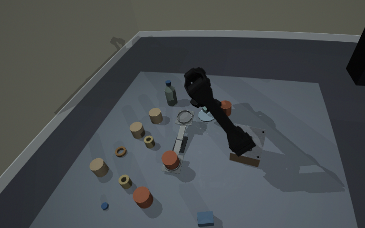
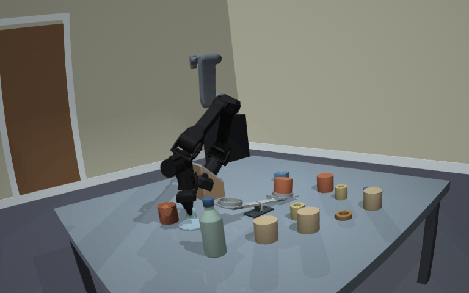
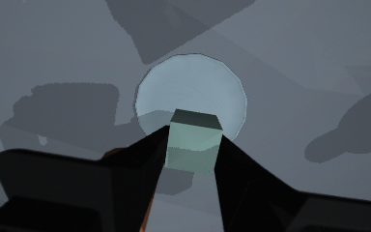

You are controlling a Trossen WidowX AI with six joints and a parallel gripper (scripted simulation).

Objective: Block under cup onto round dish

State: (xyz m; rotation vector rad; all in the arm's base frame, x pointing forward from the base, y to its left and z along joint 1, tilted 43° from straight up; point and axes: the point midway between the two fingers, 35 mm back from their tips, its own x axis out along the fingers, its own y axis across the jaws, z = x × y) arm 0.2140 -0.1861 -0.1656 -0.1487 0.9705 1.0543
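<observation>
Now: gripper tip 4 cm above the pale blue round dish. Also, from my gripper tip: pale green block right at my gripper tip; blue box 9 cm behind, 57 cm to the left, 3 cm below; green bottle 23 cm ahead, 8 cm to the right, 7 cm above.
</observation>
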